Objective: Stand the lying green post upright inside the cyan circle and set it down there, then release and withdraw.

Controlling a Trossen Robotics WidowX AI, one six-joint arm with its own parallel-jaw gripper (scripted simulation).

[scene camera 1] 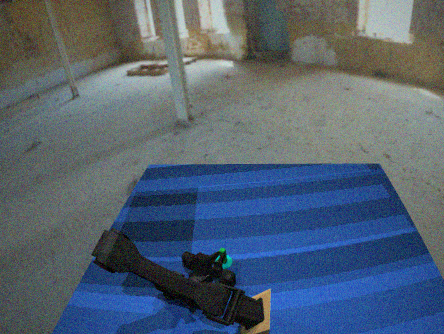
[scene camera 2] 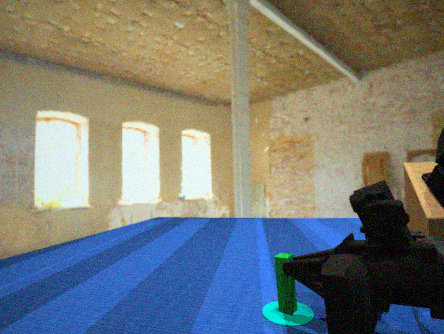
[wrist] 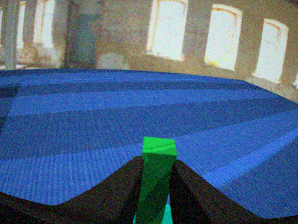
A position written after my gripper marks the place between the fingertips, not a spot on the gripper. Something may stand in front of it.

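Scene camera 2 shows me my gripper [scene camera 2: 286, 264] and, held in it, a green post [scene camera 2: 286, 284]. In scene camera 1 I can see my gripper as well [scene camera 1: 222, 252], and the wrist view shows the gripper too [wrist: 157, 165].
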